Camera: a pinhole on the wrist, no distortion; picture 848 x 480 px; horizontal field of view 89.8 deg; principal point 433.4 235.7 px. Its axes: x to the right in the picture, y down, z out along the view. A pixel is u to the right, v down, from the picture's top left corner.
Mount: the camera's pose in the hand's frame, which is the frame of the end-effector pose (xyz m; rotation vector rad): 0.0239 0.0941 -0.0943 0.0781 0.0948 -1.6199
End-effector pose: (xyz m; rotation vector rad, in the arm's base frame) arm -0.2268 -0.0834 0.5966 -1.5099 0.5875 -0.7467
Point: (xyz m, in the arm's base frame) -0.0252 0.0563 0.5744
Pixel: 472 237
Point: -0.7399 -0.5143 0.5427
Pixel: behind the camera
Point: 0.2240 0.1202 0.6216
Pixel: 459 324
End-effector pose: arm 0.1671 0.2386 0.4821 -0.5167 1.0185 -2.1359
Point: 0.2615 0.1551 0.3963
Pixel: 231 127
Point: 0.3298 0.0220 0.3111
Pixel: outside the picture
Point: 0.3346 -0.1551 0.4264
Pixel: 132 406
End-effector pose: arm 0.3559 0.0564 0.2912 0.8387 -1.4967 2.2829
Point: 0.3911 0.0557 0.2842
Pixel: 797 43
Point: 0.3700 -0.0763 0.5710
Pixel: 707 435
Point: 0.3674 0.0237 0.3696
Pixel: 757 293
